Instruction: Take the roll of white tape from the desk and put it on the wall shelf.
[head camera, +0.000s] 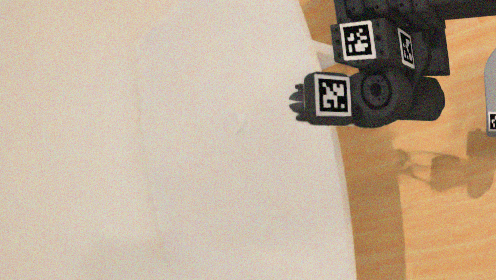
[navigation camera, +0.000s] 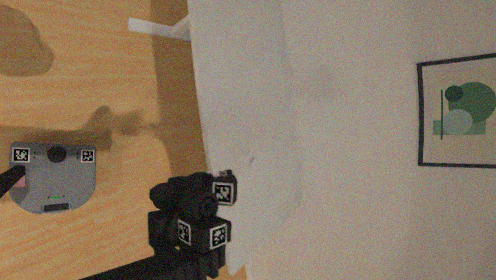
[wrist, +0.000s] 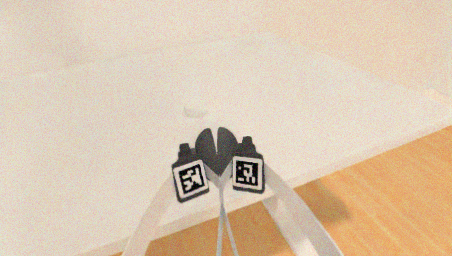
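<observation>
My gripper (head camera: 296, 104) (navigation camera: 226, 173) (wrist: 216, 145) is shut, its dark fingertips together with nothing visible between them. It is at the floor-side edge of the white desk (head camera: 260, 210) (navigation camera: 240, 75) (wrist: 90, 130), with its tips over the desk top. A small faint pale shape, which looks like the roll of white tape (head camera: 241, 124) (navigation camera: 252, 160) (wrist: 195, 112), lies on the desk beyond the fingertips, apart from them. It blends into the white top and its outline is hard to make out. The wall shelf does not show in these views.
The grey robot base (navigation camera: 60, 180) stands on the wooden floor (head camera: 450, 230) (navigation camera: 100, 240). A white desk leg (navigation camera: 157, 28) sticks out below the desk edge. A black-framed picture (navigation camera: 420, 115) hangs on the pale wall beyond the desk.
</observation>
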